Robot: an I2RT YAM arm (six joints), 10 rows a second.
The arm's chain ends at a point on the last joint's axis. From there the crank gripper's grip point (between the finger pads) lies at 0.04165 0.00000 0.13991 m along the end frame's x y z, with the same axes.
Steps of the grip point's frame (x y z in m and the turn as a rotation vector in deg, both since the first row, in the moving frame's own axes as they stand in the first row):
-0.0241 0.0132 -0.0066 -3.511 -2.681 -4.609
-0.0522 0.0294 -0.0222 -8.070 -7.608 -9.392
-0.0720 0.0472 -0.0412 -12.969 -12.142 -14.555
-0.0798 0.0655 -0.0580 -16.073 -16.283 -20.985
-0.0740 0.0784 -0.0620 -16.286 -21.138 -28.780
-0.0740 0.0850 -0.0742 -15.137 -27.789 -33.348
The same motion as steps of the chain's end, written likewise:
-0.0177 0.0077 -0.0082 -3.511 -2.681 -4.609
-0.0345 0.0148 -0.0255 -8.070 -7.608 -9.392
-0.0449 0.0220 -0.0443 -12.969 -12.142 -14.555
-0.0446 0.0339 -0.0605 -16.073 -16.283 -20.985
-0.0282 0.0464 -0.0645 -16.286 -21.138 -28.780
-0.0121 0.0524 -0.0751 -15.137 -27.789 -33.348

